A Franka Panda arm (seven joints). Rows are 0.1 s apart.
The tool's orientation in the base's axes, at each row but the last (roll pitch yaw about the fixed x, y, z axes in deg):
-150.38, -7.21, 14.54
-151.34, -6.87, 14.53
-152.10, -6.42, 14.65
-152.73, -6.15, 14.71
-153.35, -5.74, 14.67
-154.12, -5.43, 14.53
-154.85, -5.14, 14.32
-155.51, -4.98, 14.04
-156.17, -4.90, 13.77
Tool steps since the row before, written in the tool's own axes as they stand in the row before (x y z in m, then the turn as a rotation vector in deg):
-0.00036, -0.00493, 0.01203, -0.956, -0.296, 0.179
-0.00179, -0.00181, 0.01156, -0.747, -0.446, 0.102
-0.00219, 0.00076, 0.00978, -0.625, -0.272, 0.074
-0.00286, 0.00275, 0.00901, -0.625, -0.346, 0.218
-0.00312, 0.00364, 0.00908, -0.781, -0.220, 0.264
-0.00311, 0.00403, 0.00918, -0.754, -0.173, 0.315
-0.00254, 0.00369, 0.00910, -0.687, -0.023, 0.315
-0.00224, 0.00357, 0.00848, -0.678, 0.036, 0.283
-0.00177, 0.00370, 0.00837, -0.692, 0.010, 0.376
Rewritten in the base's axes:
-0.00194, 0.01007, -0.00800, -1.004, 0.097, -0.129
-0.00244, 0.00674, -0.00942, -0.843, 0.236, 0.034
-0.00212, 0.00348, -0.00919, -0.677, 0.107, -0.008
-0.00222, 0.00116, -0.00952, -0.701, 0.237, -0.102
-0.00227, 0.00025, -0.01001, -0.818, 0.111, -0.215
-0.00217, -0.00017, -0.01027, -0.781, 0.100, -0.278
-0.00173, 0.00010, -0.00999, -0.677, -0.013, -0.336
-0.00145, -0.00009, -0.00936, -0.653, -0.076, -0.330
-0.00095, -0.00024, -0.00927, -0.675, -0.018, -0.406

